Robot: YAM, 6 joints.
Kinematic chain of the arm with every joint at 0, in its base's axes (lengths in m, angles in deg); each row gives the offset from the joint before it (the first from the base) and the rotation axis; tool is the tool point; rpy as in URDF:
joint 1: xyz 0 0 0.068 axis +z
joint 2: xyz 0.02 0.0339 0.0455 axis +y
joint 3: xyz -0.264 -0.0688 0 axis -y
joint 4: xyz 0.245 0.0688 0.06 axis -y
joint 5: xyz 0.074 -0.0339 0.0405 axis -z
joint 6: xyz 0.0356 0 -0.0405 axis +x
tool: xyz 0 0 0 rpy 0 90 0
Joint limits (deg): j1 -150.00..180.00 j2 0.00..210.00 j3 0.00..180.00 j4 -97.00..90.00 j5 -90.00..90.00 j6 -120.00..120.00
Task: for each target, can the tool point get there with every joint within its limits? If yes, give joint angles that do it. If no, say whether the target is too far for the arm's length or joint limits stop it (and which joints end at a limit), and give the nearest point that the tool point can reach.
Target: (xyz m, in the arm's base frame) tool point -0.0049 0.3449 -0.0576
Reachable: yes | joints 86.76 143.04 53.21 31.48 -43.27 -5.51
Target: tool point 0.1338 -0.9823 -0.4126
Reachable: no: too far | nearest point 0.0770 -0.5651 -0.1846 | short by 0.479 m
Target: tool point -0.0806 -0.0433 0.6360
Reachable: yes | joints 38.75 42.79 99.50 33.57 -27.96 53.05
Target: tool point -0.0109 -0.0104 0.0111
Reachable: yes | joints 3.16 168.71 18.20 -39.44 16.02 -76.06
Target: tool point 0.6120 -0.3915 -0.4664
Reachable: no: too far | nearest point 0.4318 -0.2762 -0.2659 | short by 0.293 m
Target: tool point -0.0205 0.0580 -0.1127
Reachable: yes | joints 82.51 176.64 39.84 -24.89 -51.62 -23.23
